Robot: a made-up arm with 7 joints.
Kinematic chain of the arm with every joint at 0, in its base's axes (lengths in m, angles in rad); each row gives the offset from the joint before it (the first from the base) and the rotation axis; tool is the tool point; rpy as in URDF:
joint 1: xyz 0 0 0.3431 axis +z
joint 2: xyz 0 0 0 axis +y
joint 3: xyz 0 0 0.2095 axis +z
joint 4: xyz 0.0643 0 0 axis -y
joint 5: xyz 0.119 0 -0.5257 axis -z
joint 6: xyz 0 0 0 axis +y
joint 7: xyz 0.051 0 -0.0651 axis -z
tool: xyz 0 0 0 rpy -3.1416 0 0
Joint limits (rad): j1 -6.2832..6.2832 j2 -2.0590..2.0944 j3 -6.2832..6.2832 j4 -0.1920..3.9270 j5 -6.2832..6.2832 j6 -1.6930..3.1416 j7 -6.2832..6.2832
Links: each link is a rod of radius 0.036 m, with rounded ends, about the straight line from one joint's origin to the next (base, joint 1, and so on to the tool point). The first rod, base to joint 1, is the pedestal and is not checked.
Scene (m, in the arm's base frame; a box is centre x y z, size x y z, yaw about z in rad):
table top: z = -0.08
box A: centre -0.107 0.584 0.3 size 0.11 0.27 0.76 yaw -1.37
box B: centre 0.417 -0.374 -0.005 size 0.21 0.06 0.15 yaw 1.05
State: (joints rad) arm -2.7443 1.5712 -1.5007 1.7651 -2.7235 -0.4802 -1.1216
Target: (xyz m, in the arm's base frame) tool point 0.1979 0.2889 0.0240
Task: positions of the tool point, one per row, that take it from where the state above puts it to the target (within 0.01 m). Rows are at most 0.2 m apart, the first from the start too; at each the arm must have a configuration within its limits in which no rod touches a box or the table.
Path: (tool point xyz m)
1: -0.4322 0.4431 0.1460
2: -0.2720 0.4273 0.0519
3: -0.1062 0.3770 0.0100
4: 0.0453 0.3096 0.0296
5: 0.1622 0.2414 0.1063
6: 0.1711 0.2464 0.0694
7: 0.1809 0.2625 0.0411
8: 0.1979 0.2889 0.0240

